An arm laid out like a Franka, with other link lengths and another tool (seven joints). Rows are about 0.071 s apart.
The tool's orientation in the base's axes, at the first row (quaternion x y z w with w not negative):
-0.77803 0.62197 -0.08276 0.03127
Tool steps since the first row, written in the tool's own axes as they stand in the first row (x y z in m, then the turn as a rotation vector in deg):
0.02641 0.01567 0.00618 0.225 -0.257 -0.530
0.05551 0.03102 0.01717 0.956 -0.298 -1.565
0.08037 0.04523 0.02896 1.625 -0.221 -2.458
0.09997 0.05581 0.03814 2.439 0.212 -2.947
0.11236 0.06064 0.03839 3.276 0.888 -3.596
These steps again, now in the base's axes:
-0.00843 -0.02955 -0.00609 0.206 -0.132 0.581
-0.01518 -0.06190 -0.01661 0.228 -0.778 1.672
-0.02160 -0.08992 -0.02814 0.146 -1.398 2.599
-0.02608 -0.11186 -0.03702 -0.180 -2.261 3.088
-0.02805 -0.12501 -0.03688 -0.761 -3.192 3.700

